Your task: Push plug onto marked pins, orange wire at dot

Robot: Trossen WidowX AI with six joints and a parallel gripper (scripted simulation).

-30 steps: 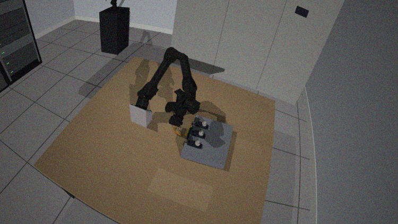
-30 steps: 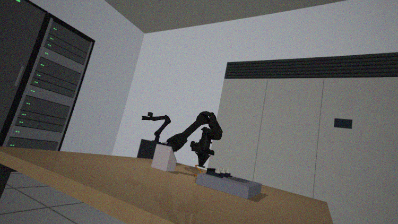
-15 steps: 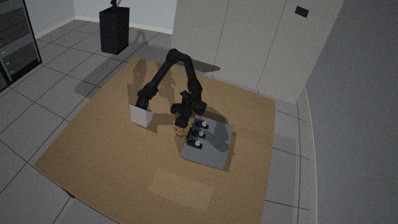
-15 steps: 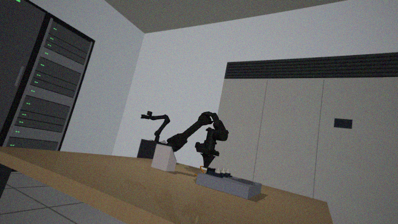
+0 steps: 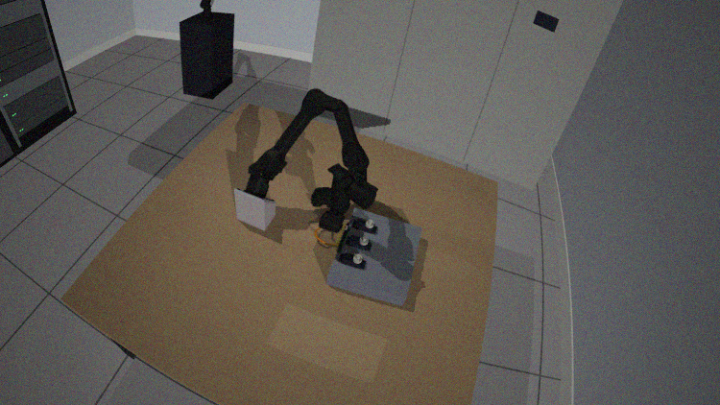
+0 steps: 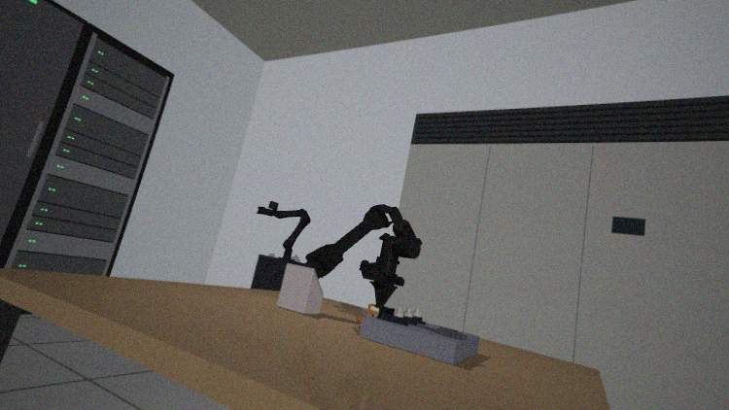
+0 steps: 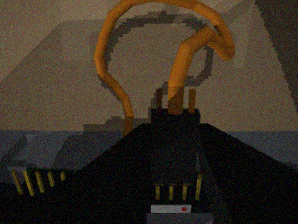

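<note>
The white band lies 4 cm ahead of my gripper tip. From my gripper tip the other things lie so: grey printed holder 20 cm ahead, 3 cm to the right, 4 cm below.
</note>
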